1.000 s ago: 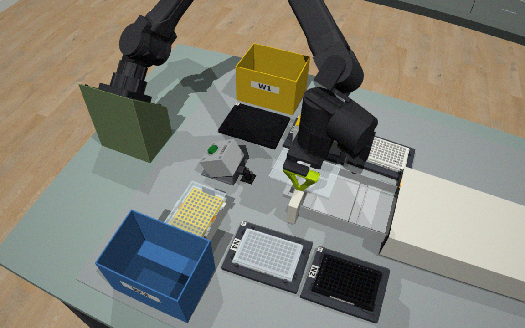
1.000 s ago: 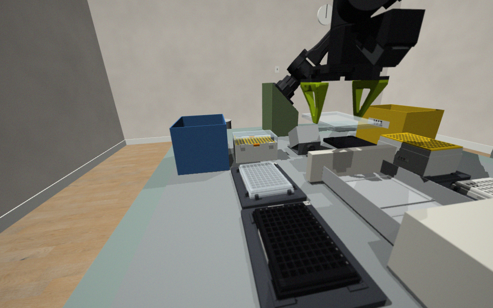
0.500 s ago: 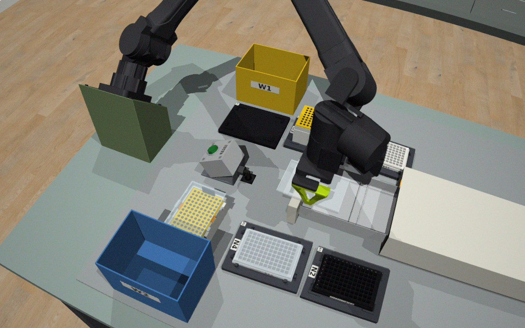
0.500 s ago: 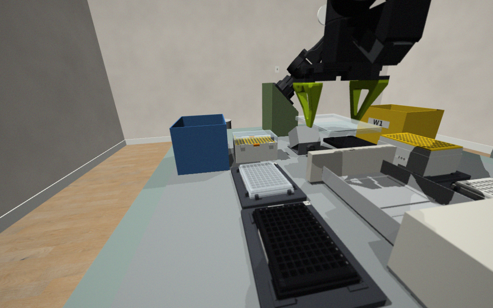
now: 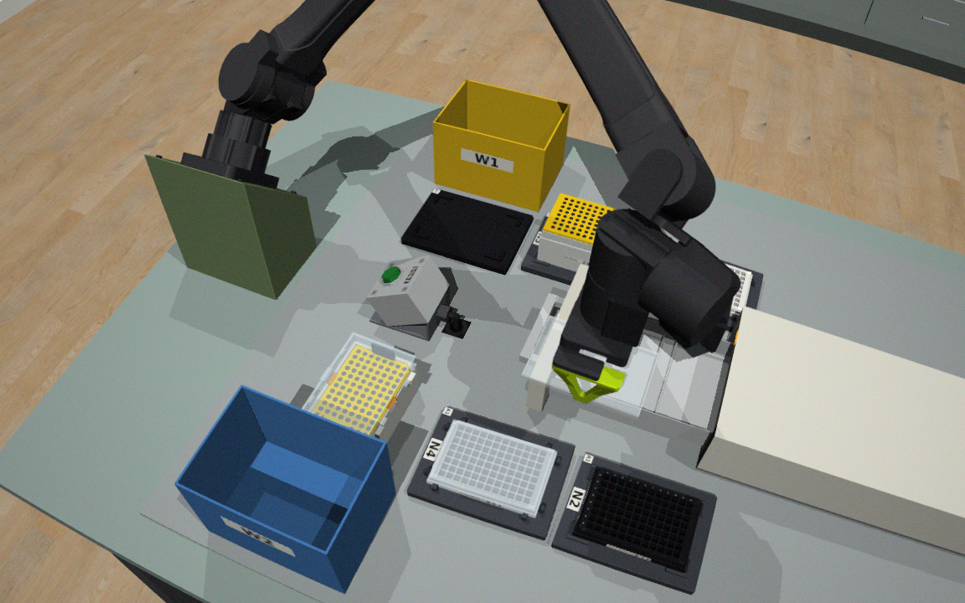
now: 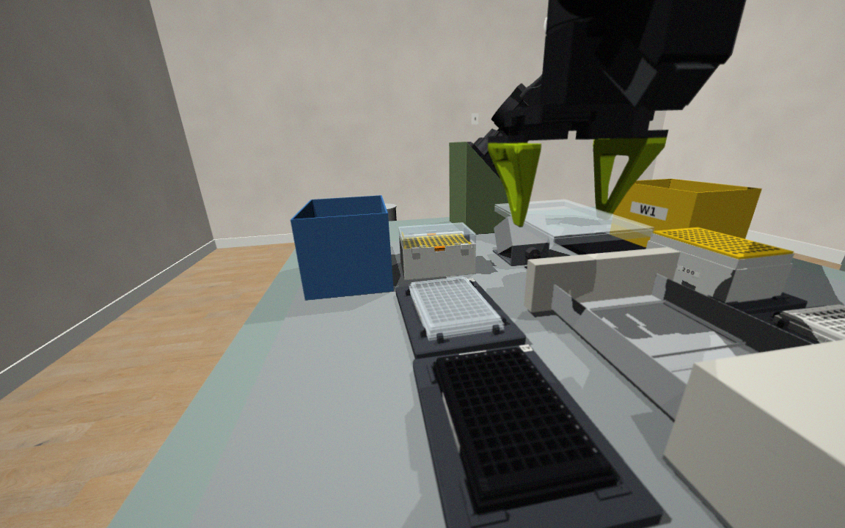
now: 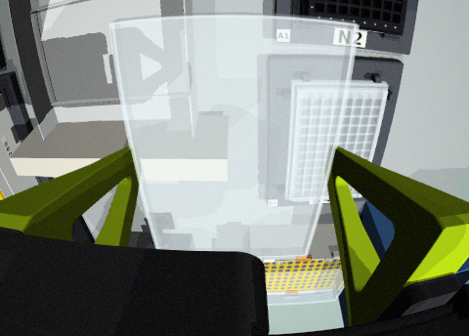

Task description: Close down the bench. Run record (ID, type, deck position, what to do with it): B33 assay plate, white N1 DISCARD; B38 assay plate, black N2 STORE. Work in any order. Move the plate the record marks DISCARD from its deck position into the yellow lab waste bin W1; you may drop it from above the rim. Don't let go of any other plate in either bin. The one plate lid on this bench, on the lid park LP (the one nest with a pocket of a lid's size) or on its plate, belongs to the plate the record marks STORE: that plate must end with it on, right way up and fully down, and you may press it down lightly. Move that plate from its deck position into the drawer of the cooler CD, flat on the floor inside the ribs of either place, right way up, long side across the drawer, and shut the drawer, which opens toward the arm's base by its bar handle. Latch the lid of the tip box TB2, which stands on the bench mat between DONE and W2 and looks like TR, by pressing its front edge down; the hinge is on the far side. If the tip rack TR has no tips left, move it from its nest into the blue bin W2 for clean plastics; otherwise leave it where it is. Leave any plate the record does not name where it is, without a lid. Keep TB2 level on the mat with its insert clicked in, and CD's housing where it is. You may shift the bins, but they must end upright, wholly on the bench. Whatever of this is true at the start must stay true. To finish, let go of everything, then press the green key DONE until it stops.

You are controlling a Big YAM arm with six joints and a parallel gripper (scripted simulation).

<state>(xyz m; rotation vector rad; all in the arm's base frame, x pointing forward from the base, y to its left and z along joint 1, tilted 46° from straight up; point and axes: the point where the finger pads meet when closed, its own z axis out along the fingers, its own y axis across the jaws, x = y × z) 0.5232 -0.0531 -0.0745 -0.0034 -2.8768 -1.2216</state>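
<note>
The black plate is 10 cm ahead of my hand, 9 cm to the right of it and 12 cm below it. From my hand the other things lie so: plate lid right at my hand; clear plate 7 cm behind, 9 cm to the right, 12 cm below; cooler drawer 5 cm ahead, 10 cm to the left, 12 cm below.
</note>
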